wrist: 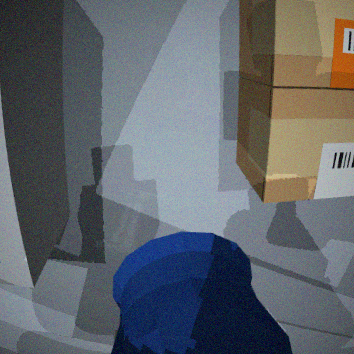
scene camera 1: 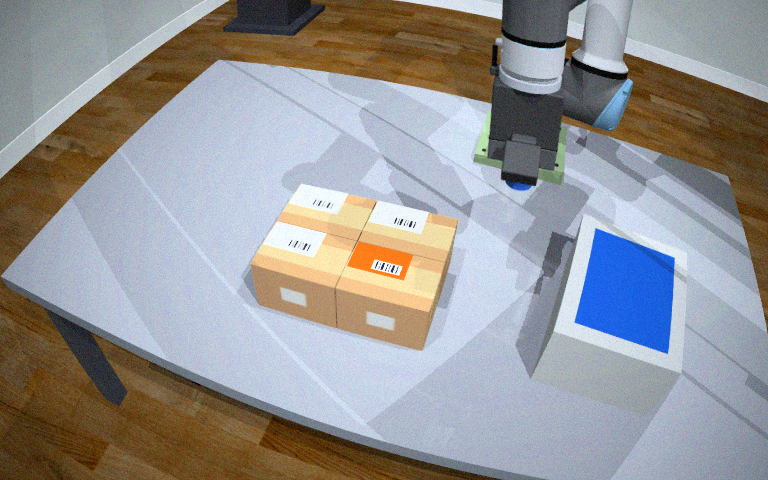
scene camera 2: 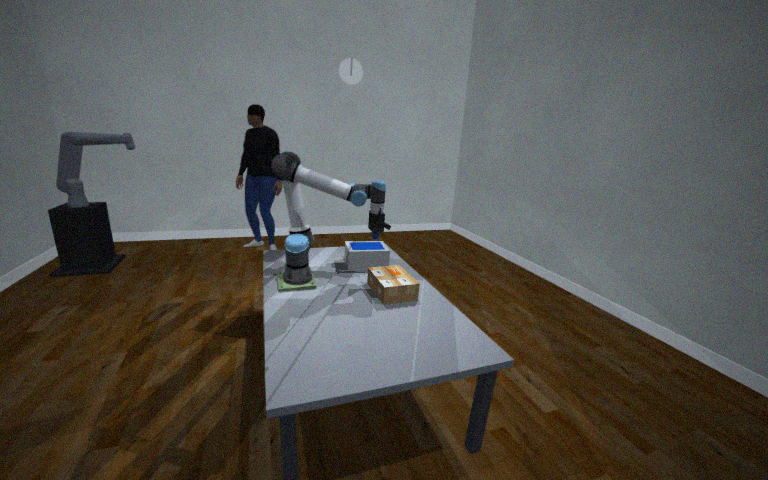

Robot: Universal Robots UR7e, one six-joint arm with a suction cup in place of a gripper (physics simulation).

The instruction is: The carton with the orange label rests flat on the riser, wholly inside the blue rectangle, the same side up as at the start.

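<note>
The orange-label carton stands upright on the table, label up, at the near right of a tight block of cartons in scene camera 1. Its right part is cut off in the wrist view. The white riser stands apart, right of the block in scene camera 1. The blue rectangle on its top is bare. My gripper, a blue suction cup, is open, holds nothing and hangs in the air, clear of the cartons and riser.
Three white-label cartons touch one another or the orange-label carton. The arm's green base plate is at the table's far side in scene camera 1. A person and another robot stand beyond the table.
</note>
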